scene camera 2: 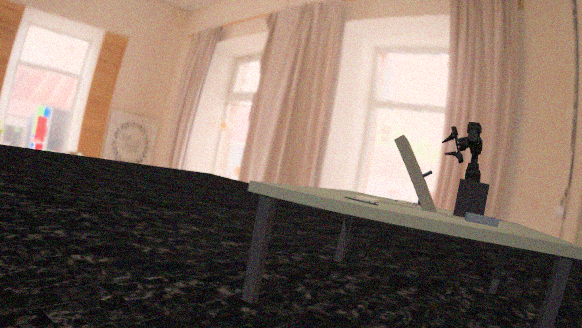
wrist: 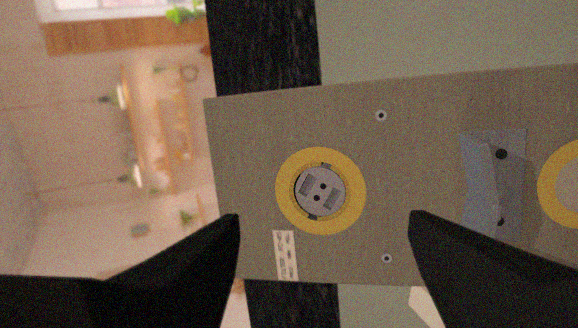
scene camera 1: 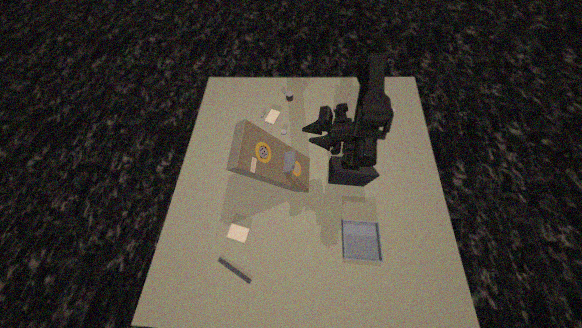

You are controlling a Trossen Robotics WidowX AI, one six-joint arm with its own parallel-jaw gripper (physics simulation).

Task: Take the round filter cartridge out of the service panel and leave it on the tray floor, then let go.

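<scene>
The round grey filter cartridge (scene camera 1: 263, 151) (wrist: 320, 191) sits in its hole inside a yellow ring (wrist: 284, 191) on the service panel (scene camera 1: 277, 172) (scene camera 2: 414, 172) (wrist: 425, 165). The panel leans tilted on the table. My gripper (scene camera 1: 306, 135) (scene camera 2: 444, 147) (wrist: 324, 224) is open and empty, in the air in front of the panel face and apart from it. In the wrist view the cartridge shows between the fingertips and a little above their line. The blue tray (scene camera 1: 361, 241) (scene camera 2: 482, 219) stands on the table; its floor shows in scene camera 1.
A blue-grey bracket (scene camera 1: 289, 162) (wrist: 512, 180) sticks out of the panel beside a second yellow ring (scene camera 1: 297, 168) (wrist: 547, 185). Pale cards (scene camera 1: 238, 232) (scene camera 1: 272, 116), a dark bar (scene camera 1: 234, 270) and a small dark cylinder (scene camera 1: 289, 97) lie on the table (scene camera 1: 295, 295).
</scene>
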